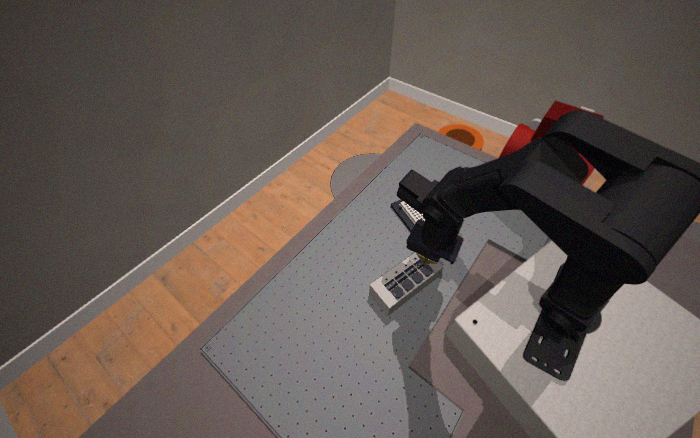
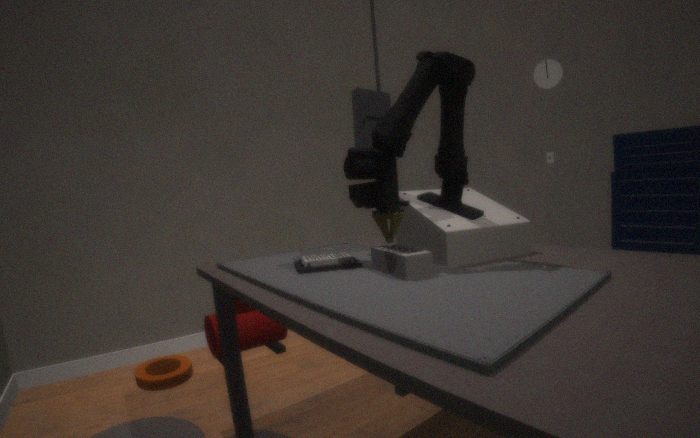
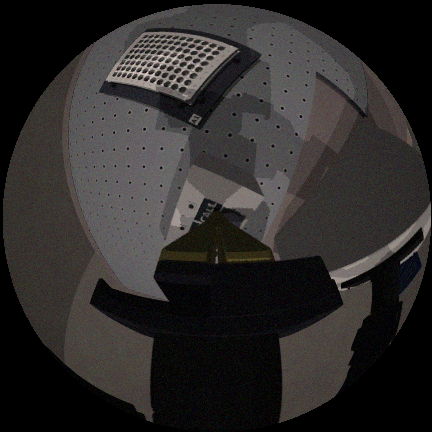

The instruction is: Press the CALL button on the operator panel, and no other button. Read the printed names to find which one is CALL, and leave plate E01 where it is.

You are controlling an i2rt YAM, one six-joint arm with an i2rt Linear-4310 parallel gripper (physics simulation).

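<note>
The operator panel (image 1: 380, 295) (image 2: 419, 268) (image 3: 199, 181) is a pale box with a row of dark round buttons. The printed name CALL (image 3: 206, 213) is readable at the panel's end nearest the perforated plate. The dark CALL button (image 3: 235, 218) beside it is partly hidden by my fingers. My gripper (image 1: 426, 260) (image 2: 390, 241) (image 3: 216, 217) is shut and empty, pointing down over that end, its tips very close to the panel top. I cannot tell whether they touch the button. The white perforated plate (image 1: 410, 210) (image 2: 326, 257) (image 3: 172, 62) sits in a dark holder; no E01 print is readable.
The dark plate holder (image 2: 308, 268) (image 3: 192, 111) bears an A1 label and stands beyond the panel. The grey perforated board (image 1: 309, 309) (image 2: 464, 320) (image 3: 120, 175) lies under both. The arm's white pedestal (image 1: 634, 351) (image 2: 480, 247) stands beside the board.
</note>
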